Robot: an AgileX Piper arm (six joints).
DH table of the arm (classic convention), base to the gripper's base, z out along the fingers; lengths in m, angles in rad. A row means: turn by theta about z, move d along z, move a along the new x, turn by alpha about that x. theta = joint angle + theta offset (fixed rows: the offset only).
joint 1: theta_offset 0; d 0.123; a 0; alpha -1.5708
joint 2: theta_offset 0.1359; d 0; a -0.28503; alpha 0
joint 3: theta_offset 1.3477; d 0; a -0.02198; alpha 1.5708
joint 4: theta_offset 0; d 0.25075; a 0; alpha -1.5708
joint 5: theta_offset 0; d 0; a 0; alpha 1.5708
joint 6: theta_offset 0; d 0.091; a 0; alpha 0
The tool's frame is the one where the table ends.
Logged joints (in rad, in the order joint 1, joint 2, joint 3, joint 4, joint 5, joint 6), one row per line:
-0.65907, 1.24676, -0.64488, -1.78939, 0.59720, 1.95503
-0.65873, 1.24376, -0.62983, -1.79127, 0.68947, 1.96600
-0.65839, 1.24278, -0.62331, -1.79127, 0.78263, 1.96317
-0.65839, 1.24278, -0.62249, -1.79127, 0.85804, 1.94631
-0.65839, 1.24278, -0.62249, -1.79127, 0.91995, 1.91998
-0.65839, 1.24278, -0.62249, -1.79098, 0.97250, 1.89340
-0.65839, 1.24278, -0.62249, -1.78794, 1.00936, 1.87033
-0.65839, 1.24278, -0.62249, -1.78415, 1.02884, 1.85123
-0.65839, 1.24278, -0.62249, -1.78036, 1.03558, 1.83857
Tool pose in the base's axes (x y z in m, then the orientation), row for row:
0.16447, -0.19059, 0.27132, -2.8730, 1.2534, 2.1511
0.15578, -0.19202, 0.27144, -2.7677, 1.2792, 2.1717
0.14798, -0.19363, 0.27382, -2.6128, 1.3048, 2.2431
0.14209, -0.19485, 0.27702, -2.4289, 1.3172, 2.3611
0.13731, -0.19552, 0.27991, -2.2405, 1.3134, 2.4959
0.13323, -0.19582, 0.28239, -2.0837, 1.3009, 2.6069
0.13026, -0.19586, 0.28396, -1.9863, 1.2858, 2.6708
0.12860, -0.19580, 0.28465, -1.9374, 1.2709, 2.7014
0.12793, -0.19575, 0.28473, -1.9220, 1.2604, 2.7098
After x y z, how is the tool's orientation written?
As angles about the fixed x, y, z axes (roll, pitch, yaw), in radians.
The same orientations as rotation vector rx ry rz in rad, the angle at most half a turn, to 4 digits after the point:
1.1091, 1.6467, -0.9148
1.1517, 1.5971, -1.0025
1.1835, 1.5465, -1.0978
1.1986, 1.5107, -1.1834
1.2035, 1.4890, -1.2616
1.2058, 1.4734, -1.3304
1.2085, 1.4655, -1.3801
1.2087, 1.4669, -1.4100
1.2082, 1.4724, -1.4232

